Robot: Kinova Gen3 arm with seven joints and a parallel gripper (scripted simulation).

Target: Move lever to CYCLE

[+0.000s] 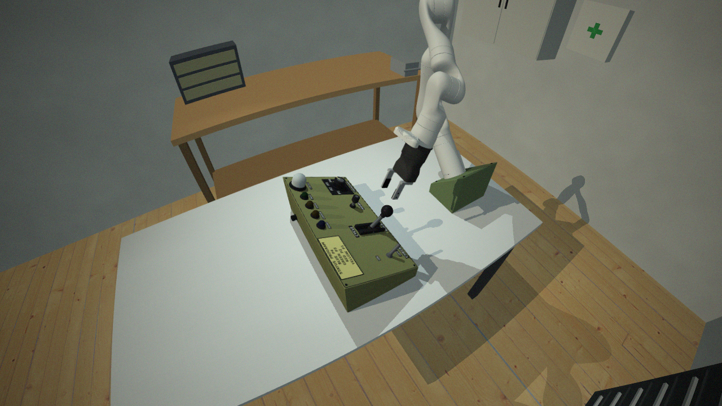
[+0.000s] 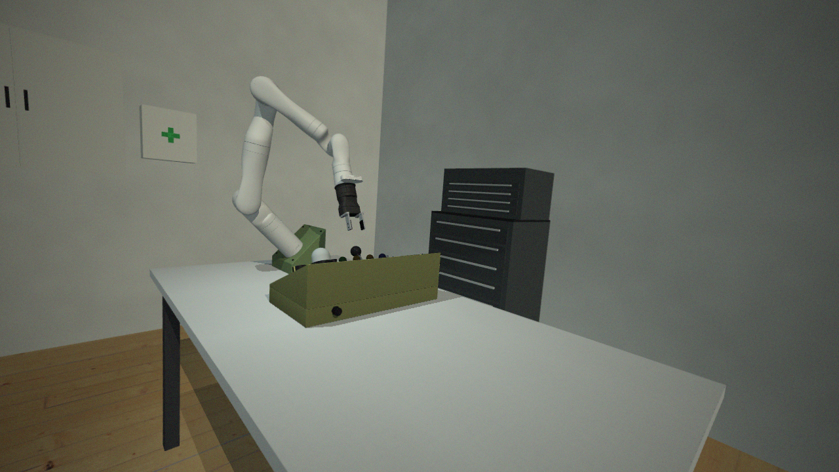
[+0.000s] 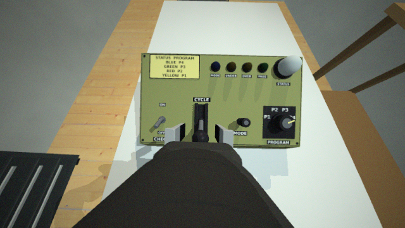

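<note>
Right now my hand is 40 mm short of the lever and 120 mm above it. Also, from my hand: check toggle (60 mm ahead, 120 mm to the left, 140 mm below); then olive console (90 mm ahead, 70 mm to the right, 150 mm below); then mode button (60 mm ahead, 120 mm to the right, 130 mm below).
</note>
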